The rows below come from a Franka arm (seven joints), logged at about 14 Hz.
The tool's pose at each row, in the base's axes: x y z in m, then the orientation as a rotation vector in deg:
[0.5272 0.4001 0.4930 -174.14 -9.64 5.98]
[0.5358 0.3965 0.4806 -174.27 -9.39 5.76]
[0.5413 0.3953 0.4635 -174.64 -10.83 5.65]
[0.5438 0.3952 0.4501 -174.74 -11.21 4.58]
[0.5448 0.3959 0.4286 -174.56 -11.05 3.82]
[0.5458 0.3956 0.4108 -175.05 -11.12 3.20]
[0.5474 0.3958 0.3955 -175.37 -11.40 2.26]
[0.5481 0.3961 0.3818 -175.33 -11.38 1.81]
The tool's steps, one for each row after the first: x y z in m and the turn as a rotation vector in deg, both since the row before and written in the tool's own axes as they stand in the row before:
[0.0089 0.0057 0.0114 -0.11 0.15 0.16]
[0.0064 0.0034 0.0165 -0.48 0.01 -0.91]
[0.0033 0.0016 0.0131 -0.14 0.68 -0.27]
[0.0021 0.0013 0.0214 0.18 0.51 0.07]
[0.0016 0.0020 0.0176 -0.51 0.38 -0.03]
[0.0021 0.0013 0.0152 -0.36 0.59 -0.19]
[0.0010 0.0008 0.0137 0.03 0.30 0.00]

